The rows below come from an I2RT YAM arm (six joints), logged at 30 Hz.
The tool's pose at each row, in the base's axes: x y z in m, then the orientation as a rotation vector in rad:
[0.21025 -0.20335 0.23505 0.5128 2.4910 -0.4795]
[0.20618 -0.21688 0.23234 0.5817 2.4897 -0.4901]
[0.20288 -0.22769 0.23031 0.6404 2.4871 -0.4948]
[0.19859 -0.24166 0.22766 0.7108 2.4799 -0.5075]
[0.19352 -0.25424 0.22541 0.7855 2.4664 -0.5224]
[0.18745 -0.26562 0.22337 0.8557 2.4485 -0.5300]
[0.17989 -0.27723 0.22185 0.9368 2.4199 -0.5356]
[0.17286 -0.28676 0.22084 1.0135 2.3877 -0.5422]
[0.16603 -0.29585 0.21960 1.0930 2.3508 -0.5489]
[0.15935 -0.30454 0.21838 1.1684 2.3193 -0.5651]
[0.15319 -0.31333 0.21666 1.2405 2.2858 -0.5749]
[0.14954 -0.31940 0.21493 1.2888 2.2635 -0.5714]
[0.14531 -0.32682 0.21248 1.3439 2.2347 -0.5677]
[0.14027 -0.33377 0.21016 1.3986 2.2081 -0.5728]
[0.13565 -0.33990 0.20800 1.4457 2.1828 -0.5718]
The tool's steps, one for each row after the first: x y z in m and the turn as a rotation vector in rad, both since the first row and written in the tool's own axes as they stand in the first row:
[0.00126 -0.01291 0.00622 0.0238 0.0191 0.0430]
[0.00223 -0.02327 0.01107 0.0411 0.0349 0.0807]
[0.00352 -0.03667 0.01734 0.0669 0.0515 0.1249]
[0.00554 -0.04932 0.02236 0.0955 0.0653 0.1726]
[0.00853 -0.06142 0.02624 0.1182 0.0750 0.2202]
[0.01232 -0.07451 0.02917 0.1425 0.0810 0.2782]
[0.01593 -0.08568 0.03102 0.1670 0.0841 0.3341]
[0.01963 -0.09633 0.03295 0.1928 0.0863 0.3930]
[0.02331 -0.10657 0.03476 0.2246 0.0939 0.4447]
[0.02684 -0.11655 0.03723 0.2515 0.0999 0.4964]
[0.02912 -0.12304 0.03963 0.2626 0.1049 0.5335]
[0.03193 -0.13080 0.04293 0.2758 0.1087 0.5767]
[0.03540 -0.13855 0.04556 0.2953 0.1156 0.6164]
[0.03867 -0.14544 0.04790 0.3086 0.1203 0.6527]

